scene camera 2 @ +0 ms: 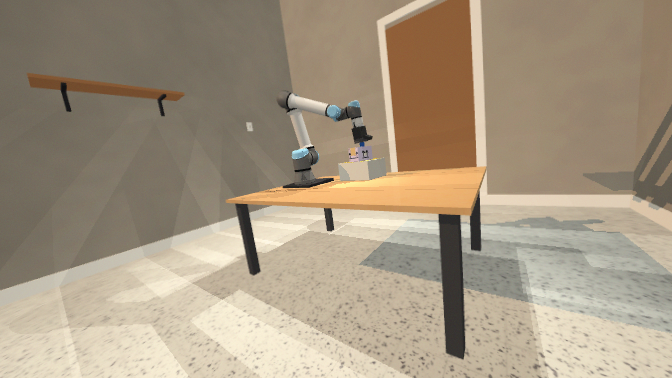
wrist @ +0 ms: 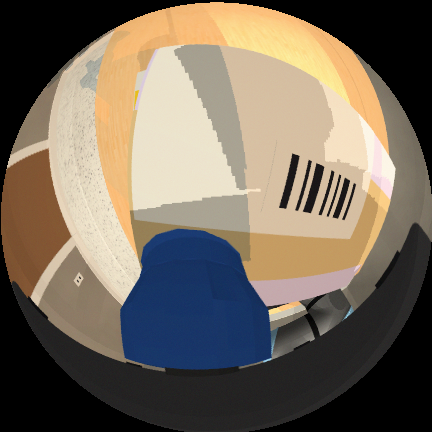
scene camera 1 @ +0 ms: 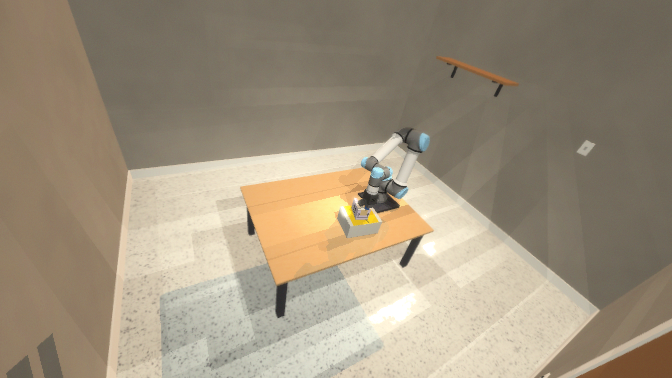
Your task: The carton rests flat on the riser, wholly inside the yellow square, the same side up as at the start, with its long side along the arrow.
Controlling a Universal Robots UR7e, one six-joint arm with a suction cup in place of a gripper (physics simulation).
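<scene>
The lilac carton (scene camera 1: 361,215) (scene camera 2: 367,153) (wrist: 200,115) is upright, with up-arrows on its side in scene camera 2; its pale top label has a barcode. My gripper, a blue suction cup (scene camera 1: 367,206) (scene camera 2: 361,144) (wrist: 192,245), is on the carton's top and holds it. The carton is level over the grey-white riser (scene camera 1: 365,230) (scene camera 2: 352,171), on it or very slightly above; I cannot tell which. The yellow square (scene camera 1: 373,219) shows around the carton in scene camera 1. The arrow is mostly hidden under the carton, so its alignment with the long side is unclear.
The riser stands on the wooden table (scene camera 1: 300,250) (scene camera 2: 415,192). The arm's black base plate (scene camera 1: 391,205) (scene camera 2: 320,183) is close beside the riser. A wooden wall shelf (scene camera 1: 477,71) (scene camera 2: 105,89) is on the grey wall, away from the table.
</scene>
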